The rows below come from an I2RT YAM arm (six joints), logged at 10 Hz.
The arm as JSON. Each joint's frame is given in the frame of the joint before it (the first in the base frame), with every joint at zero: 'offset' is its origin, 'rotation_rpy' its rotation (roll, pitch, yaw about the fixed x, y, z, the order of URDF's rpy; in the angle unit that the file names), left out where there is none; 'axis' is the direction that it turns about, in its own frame. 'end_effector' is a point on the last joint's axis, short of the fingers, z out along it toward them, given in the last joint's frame.
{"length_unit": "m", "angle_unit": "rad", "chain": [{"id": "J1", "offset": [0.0, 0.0, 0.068], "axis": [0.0, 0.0, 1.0]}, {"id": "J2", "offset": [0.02, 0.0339, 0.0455], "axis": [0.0, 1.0, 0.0]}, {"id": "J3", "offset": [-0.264, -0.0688, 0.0], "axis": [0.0, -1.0, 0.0]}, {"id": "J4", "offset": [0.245, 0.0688, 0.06], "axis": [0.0, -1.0, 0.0]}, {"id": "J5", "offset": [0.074, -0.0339, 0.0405], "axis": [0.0, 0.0, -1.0]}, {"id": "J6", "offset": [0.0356, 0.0, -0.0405], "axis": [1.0, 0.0, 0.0]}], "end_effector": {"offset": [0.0, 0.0, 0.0], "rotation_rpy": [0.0, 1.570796, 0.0]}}
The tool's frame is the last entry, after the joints.
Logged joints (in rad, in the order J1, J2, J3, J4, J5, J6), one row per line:
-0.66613 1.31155 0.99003 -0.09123 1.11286 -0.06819
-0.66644 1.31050 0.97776 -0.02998 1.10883 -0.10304
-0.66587 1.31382 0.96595 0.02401 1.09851 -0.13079
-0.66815 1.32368 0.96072 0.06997 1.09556 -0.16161
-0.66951 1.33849 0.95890 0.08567 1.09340 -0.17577
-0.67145 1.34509 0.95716 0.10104 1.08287 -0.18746
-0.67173 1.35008 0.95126 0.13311 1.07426 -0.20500
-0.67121 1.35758 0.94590 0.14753 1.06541 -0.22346
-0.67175 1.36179 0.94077 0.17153 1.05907 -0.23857
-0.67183 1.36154 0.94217 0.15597 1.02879 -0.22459
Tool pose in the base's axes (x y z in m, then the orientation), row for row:
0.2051 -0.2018 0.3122 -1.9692 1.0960 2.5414
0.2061 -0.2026 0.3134 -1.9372 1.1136 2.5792
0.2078 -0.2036 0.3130 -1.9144 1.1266 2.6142
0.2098 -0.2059 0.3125 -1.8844 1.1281 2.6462
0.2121 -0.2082 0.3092 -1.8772 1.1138 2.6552
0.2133 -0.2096 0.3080 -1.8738 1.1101 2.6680
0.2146 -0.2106 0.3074 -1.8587 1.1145 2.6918
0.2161 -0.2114 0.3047 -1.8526 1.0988 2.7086
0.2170 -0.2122 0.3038 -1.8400 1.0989 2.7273
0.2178 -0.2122 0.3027 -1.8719 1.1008 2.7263
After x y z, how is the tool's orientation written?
As angles about the fixed x, y, z axes (roll, pitch, yaw), in radians.
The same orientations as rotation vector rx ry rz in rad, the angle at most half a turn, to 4 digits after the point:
1.3051 1.5969 -1.5574
1.2885 1.5755 -1.5589
1.2697 1.5630 -1.5539
1.2555 1.5566 -1.5623
1.2468 1.5702 -1.5704
1.2351 1.5768 -1.5675
1.2215 1.5724 -1.5651
1.2035 1.5905 -1.5682
1.1921 1.5896 -1.5687
1.1766 1.6065 -1.5374

